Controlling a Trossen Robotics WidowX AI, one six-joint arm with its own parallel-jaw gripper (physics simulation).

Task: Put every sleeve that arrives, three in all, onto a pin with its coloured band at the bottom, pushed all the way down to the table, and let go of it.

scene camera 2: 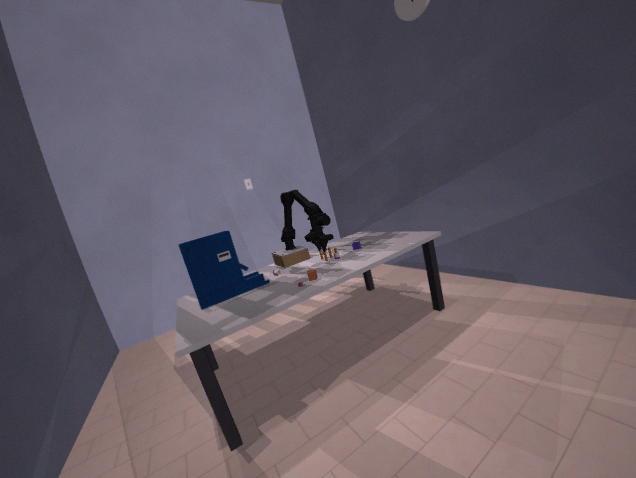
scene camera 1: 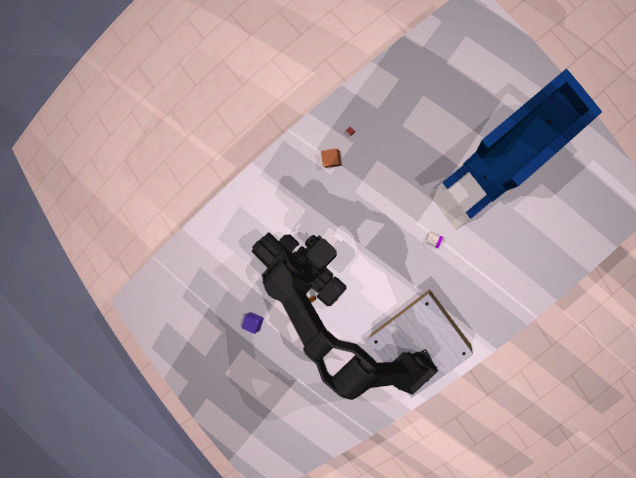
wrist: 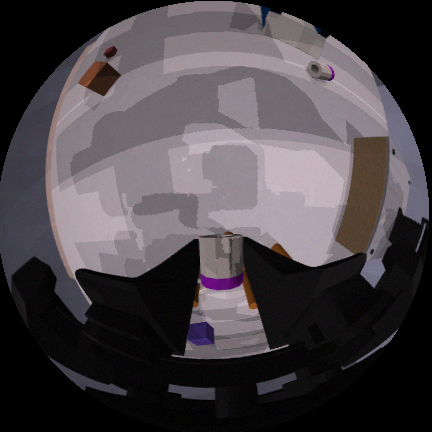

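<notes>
My gripper (wrist: 220, 243) (scene camera 2: 322, 250) is shut on a grey sleeve (wrist: 221, 257), held upright with its purple band at the lower end in the wrist view. Orange pins (wrist: 281, 251) (scene camera 2: 330, 251) stand around and below the fingers. A pin tip (wrist: 228, 233) shows just behind the sleeve's top rim; whether a pin is inside the held sleeve is hidden. In scene camera 2, another sleeve (scene camera 2: 336, 254) is around the rightmost pin, its purple band low. A third sleeve (scene camera 1: 434, 240) (wrist: 321, 71) (scene camera 2: 276, 272) lies on its side near the blue chute, its purple band facing away from the chute's centre line.
The blue chute (scene camera 1: 539, 154) (scene camera 2: 210, 272) has a pale plate at its mouth. An orange cube (scene camera 1: 330, 157) (scene camera 2: 312, 274) (wrist: 100, 78), a small red cube (scene camera 1: 350, 131) (wrist: 110, 51) and a purple cube (scene camera 1: 252, 322) (scene camera 2: 356, 245) (wrist: 201, 334) lie on the table. The arm stands on a brown-sided box (scene camera 2: 291, 255) (wrist: 367, 195).
</notes>
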